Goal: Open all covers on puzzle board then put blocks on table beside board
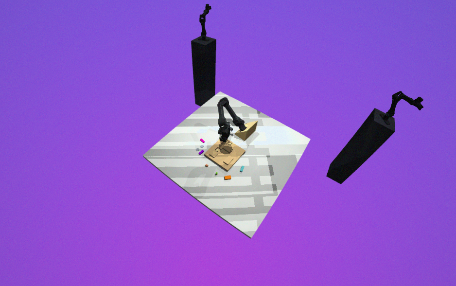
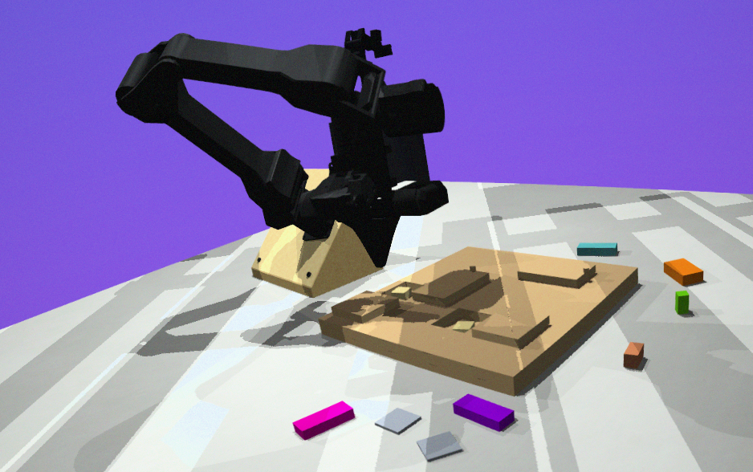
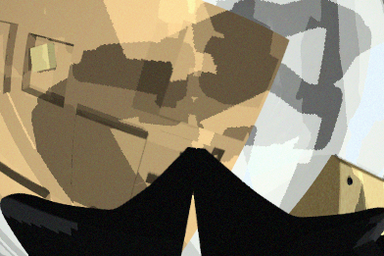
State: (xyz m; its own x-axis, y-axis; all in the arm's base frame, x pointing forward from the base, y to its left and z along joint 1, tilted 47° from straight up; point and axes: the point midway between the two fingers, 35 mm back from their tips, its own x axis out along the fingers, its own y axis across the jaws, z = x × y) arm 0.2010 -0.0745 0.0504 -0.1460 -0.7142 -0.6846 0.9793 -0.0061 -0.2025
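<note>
Right now my gripper tip is 10 cm short of the tan puzzle board, 5 cm to the right of it and 5 cm above it. The rest, counted from my gripper tip: cyan piece 30 cm to the left, 17 cm ahead, 6 cm below; then magenta piece 22 cm to the right, 11 cm ahead, 6 cm below; then purple piece 24 cm ahead, 14 cm to the right, 6 cm below.
</note>
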